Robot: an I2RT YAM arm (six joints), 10 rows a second.
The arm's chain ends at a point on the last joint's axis. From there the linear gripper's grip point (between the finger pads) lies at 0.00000 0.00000 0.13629 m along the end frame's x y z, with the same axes.
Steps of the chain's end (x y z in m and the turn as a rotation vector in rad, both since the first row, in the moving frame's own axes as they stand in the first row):
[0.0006, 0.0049, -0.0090, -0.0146, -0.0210, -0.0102]
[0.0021, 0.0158, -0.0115, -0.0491, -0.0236, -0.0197]
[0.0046, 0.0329, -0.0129, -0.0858, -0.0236, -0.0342]
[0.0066, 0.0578, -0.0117, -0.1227, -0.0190, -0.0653]
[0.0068, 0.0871, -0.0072, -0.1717, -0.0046, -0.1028]
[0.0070, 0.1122, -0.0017, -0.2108, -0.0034, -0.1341]
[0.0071, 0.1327, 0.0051, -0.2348, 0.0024, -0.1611]
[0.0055, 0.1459, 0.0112, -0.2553, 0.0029, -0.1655]
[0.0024, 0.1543, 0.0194, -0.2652, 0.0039, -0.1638]
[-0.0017, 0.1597, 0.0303, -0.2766, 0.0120, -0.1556]
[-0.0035, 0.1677, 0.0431, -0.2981, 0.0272, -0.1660]
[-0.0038, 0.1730, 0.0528, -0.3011, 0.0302, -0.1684]
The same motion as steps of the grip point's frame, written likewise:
[-0.0023, 0.0069, -0.0090, -0.0146, -0.0210, -0.0102]
[-0.0010, 0.0225, -0.0117, -0.0491, -0.0236, -0.0197]
[0.0016, 0.0446, -0.0134, -0.0858, -0.0236, -0.0342]
[0.0046, 0.0746, -0.0127, -0.1227, -0.0190, -0.0653]
[0.0074, 0.1104, -0.0092, -0.1717, -0.0046, -0.1028]
[0.0085, 0.1407, -0.0047, -0.2108, -0.0034, -0.1341]
[0.0100, 0.1642, 0.0014, -0.2348, 0.0024, -0.1611]
[0.0087, 0.1801, 0.0068, -0.2553, 0.0029, -0.1655]
[0.0059, 0.1898, 0.0146, -0.2652, 0.0039, -0.1638]
[0.0028, 0.1966, 0.0251, -0.2766, 0.0120, -0.1556]
[0.0035, 0.2072, 0.0371, -0.2981, 0.0272, -0.1660]
[0.0037, 0.2129, 0.0466, -0.3011, 0.0302, -0.1684]

